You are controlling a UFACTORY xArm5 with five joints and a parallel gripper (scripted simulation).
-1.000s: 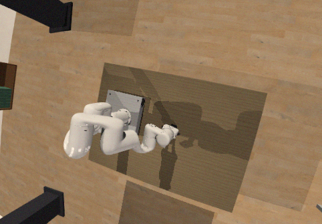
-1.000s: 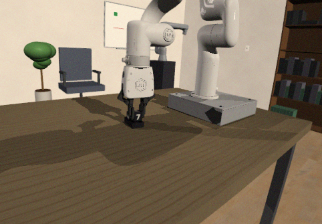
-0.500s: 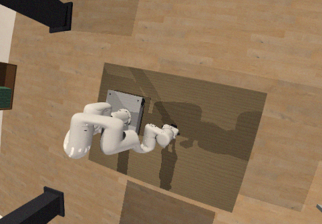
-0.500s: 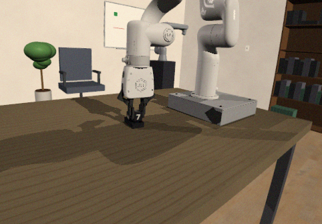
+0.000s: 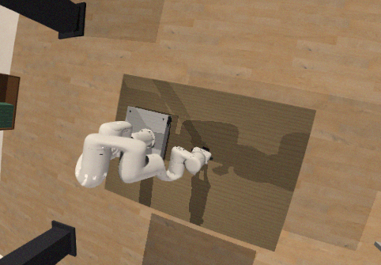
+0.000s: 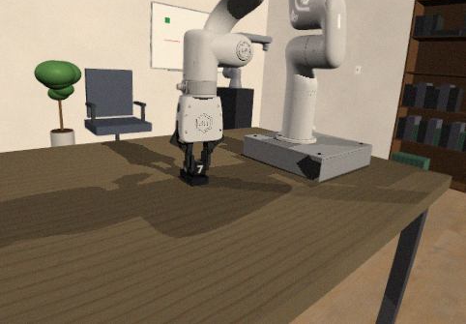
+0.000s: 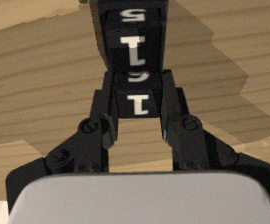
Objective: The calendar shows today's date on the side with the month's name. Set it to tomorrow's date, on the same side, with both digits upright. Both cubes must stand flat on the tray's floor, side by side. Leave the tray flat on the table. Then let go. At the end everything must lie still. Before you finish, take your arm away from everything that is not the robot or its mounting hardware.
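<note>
Now: hand 20 mm to the left of the dark calendar tray and 40 mm above it.
</note>
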